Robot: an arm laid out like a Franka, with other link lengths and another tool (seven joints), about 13 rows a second.
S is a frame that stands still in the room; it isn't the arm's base.
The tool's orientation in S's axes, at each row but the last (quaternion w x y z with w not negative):
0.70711 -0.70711 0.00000 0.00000
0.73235 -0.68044 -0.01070 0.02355
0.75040 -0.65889 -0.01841 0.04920
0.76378 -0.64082 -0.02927 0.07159
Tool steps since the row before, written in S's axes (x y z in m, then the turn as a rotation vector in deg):
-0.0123 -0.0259 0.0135 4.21 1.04 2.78
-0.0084 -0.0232 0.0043 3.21 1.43 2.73
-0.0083 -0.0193 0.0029 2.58 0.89 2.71
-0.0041 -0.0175 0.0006 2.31 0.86 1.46
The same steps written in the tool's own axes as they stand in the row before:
-0.0123 -0.0135 -0.0259 4.21 -2.78 1.04
-0.0096 -0.0058 -0.0224 3.23 -2.68 1.47
-0.0103 -0.0049 -0.0179 2.55 -2.70 1.00
-0.0066 -0.0032 -0.0164 2.34 -1.46 0.78

